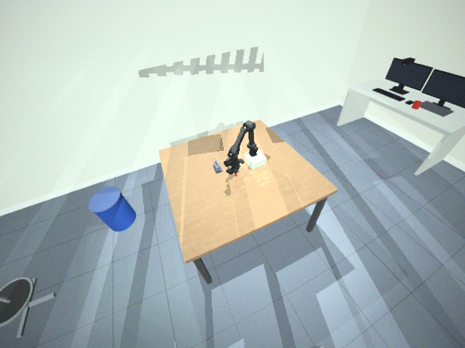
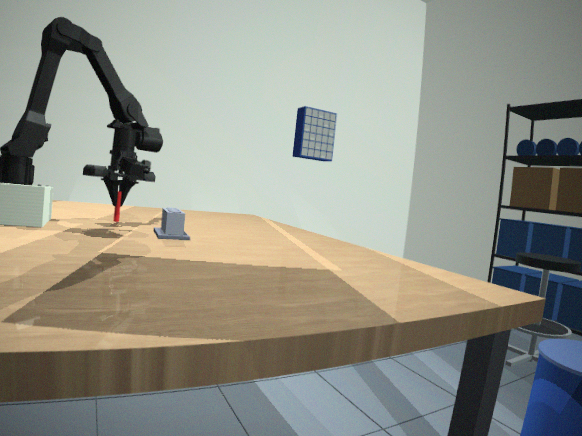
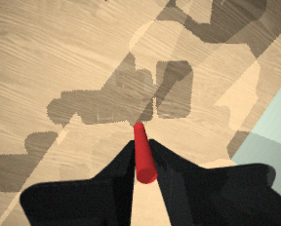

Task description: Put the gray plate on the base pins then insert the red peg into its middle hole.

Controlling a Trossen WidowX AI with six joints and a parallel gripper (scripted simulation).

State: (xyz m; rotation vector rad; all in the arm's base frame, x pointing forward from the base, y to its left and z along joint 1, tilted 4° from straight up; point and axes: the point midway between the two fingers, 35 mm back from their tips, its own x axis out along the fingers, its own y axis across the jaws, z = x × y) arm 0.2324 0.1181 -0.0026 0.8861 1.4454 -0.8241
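Now: the gray plate 17 cm to the right of my gripper tip and 12 cm ahead of it. Round my gripper tip: base 17 cm to the right, 12 cm ahead, 3 cm below; red peg right at my gripper tip.
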